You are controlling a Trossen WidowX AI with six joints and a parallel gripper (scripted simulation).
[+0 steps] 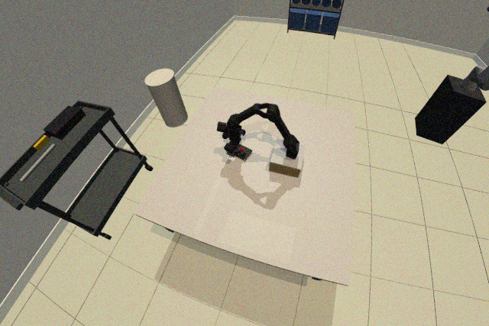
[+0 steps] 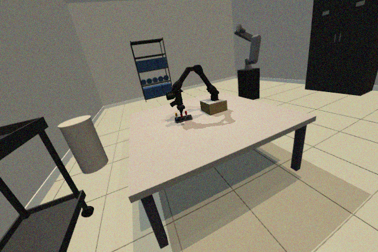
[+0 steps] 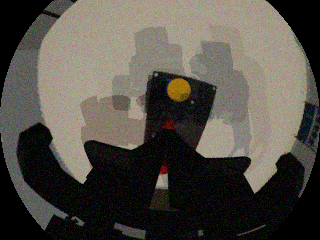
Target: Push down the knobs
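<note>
The knob is 50 mm ahead of my gripper tip and 10 mm below it.
</note>
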